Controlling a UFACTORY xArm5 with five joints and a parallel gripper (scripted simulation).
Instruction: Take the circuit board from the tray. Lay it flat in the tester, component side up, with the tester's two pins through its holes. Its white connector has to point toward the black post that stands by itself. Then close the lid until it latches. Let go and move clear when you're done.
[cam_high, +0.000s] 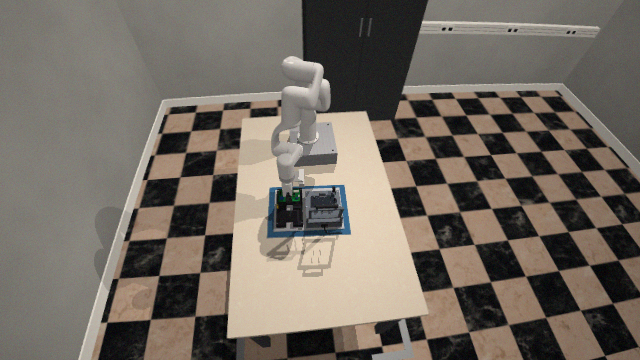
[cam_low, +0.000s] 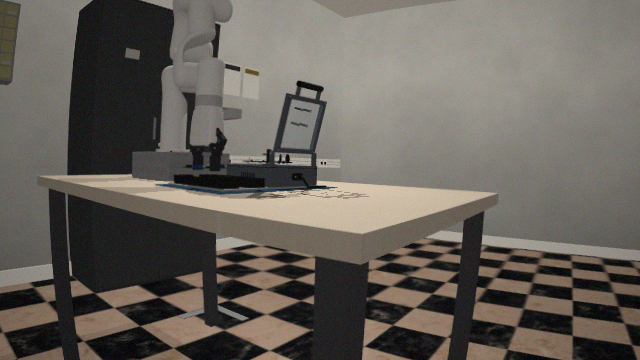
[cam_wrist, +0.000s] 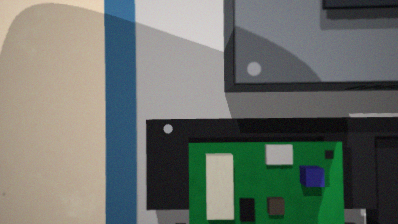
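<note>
The black post is 23 cm to the left of my hand and 3 cm above it. Also, from my hand: tester lid: 19 cm ahead, 17 cm to the left, 13 cm above; green circuit board: right at my hand.
</note>
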